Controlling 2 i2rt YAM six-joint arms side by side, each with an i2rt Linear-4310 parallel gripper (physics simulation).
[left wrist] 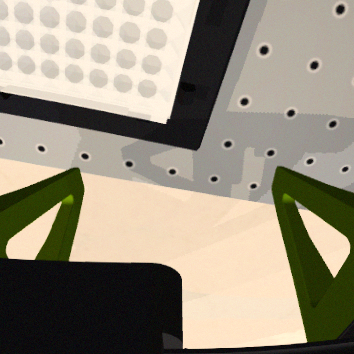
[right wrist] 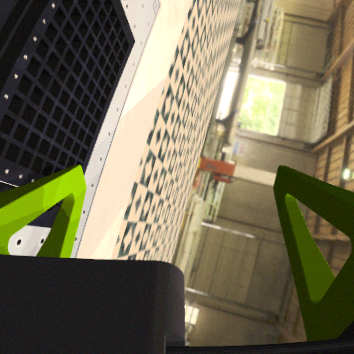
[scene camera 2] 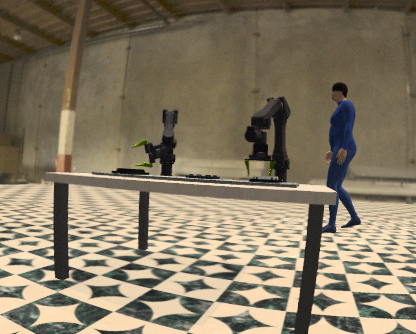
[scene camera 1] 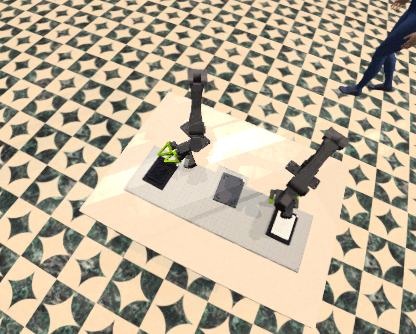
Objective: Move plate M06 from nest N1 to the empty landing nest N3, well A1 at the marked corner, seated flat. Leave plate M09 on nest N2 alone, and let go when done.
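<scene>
A white well plate (scene camera 1: pixel 284 226) (scene camera 2: pixel 265 178) (left wrist: pixel 100 55) lies in a black nest (scene camera 1: pixel 278 240) (left wrist: pixel 200 105) at the right of the board. It looks flat within the frame; no A1 mark shows in the left wrist view. My left gripper (scene camera 1: pixel 285 199) (scene camera 2: pixel 259 173) (left wrist: pixel 177 177) is open and empty, above and beside the plate's arm-side edge. A dark grey nest (scene camera 1: pixel 229 190) (scene camera 2: pixel 202 176) with small corner pieces sits mid-board. A black gridded plate (scene camera 1: pixel 160 172) (scene camera 2: pixel 130 171) (right wrist: pixel 65 90) lies at the left. My right gripper (scene camera 1: pixel 162 156) (scene camera 2: pixel 135 155) (right wrist: pixel 179 175) is open and empty near it. Plate and nest names are not legible.
The grey perforated board (scene camera 1: pixel 192 202) (left wrist: pixel 285 80) lies on the pale table (scene camera 1: pixel 115 200) (scene camera 2: pixel 190 187). A person in blue (scene camera 1: pixel 382 55) (scene camera 2: pixel 342 125) stands beyond the table at the right.
</scene>
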